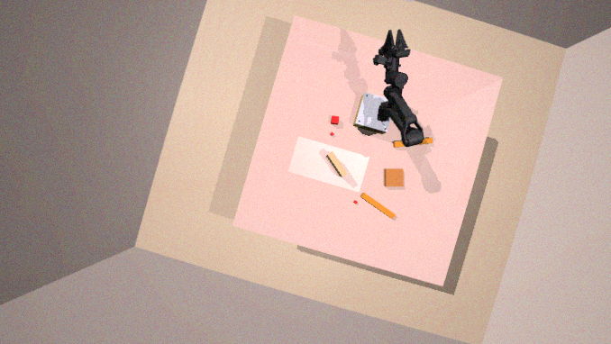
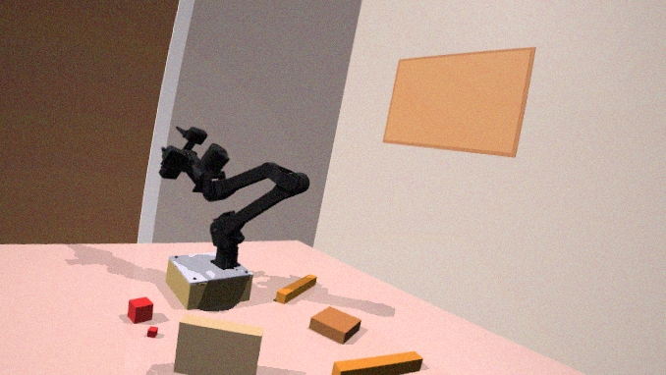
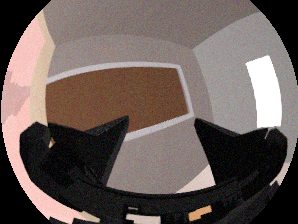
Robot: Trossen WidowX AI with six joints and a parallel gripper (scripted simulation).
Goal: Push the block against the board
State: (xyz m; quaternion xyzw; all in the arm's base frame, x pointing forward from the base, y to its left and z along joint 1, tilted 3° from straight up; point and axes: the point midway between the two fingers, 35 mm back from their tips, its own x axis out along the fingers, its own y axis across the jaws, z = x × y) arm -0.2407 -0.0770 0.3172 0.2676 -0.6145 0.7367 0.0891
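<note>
My gripper tip is 570 mm short of the tan board, 120 mm to the left of it and 370 mm above it. Round my gripper tip: square block (600 mm ahead, 220 mm to the left, 400 mm below); then red cube (310 mm ahead, 160 mm to the right, 400 mm below).
</note>
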